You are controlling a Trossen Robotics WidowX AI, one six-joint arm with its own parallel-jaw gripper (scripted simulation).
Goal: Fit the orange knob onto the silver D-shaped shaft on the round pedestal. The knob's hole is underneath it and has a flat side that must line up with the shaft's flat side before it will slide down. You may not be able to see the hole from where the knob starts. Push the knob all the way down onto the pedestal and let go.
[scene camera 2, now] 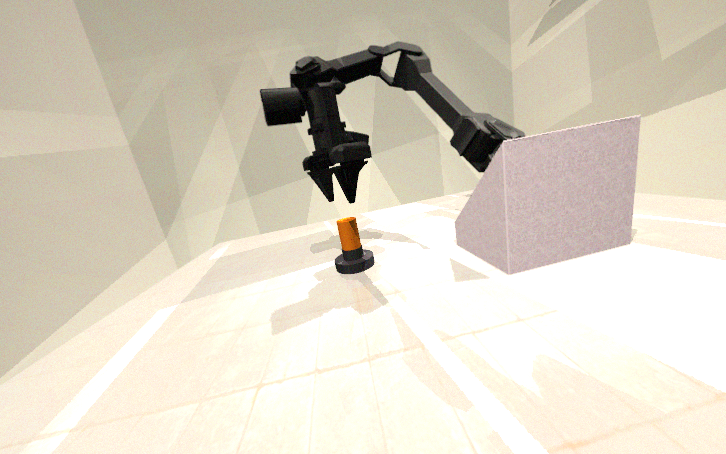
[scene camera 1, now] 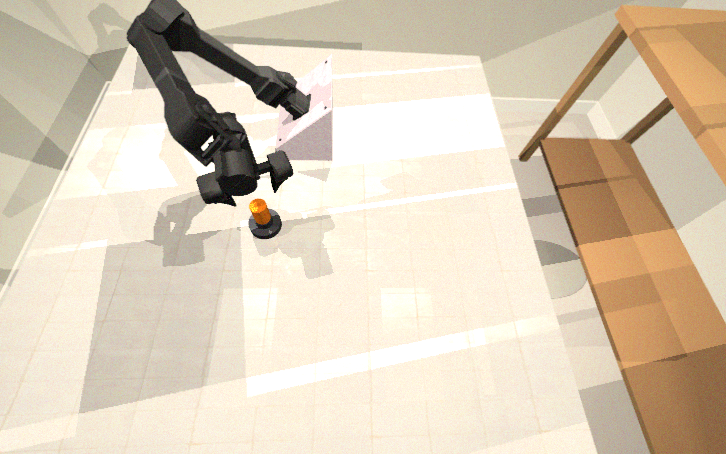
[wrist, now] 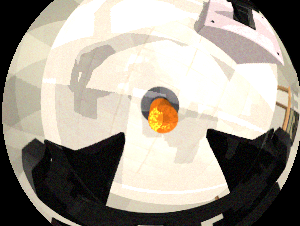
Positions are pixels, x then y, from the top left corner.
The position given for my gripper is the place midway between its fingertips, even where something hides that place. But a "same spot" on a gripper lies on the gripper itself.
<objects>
my gripper: scene camera 2; scene camera 1 255, 198; wrist
same spot on my gripper: (wrist: 90, 171) = (scene camera 2: 327, 173)
</objects>
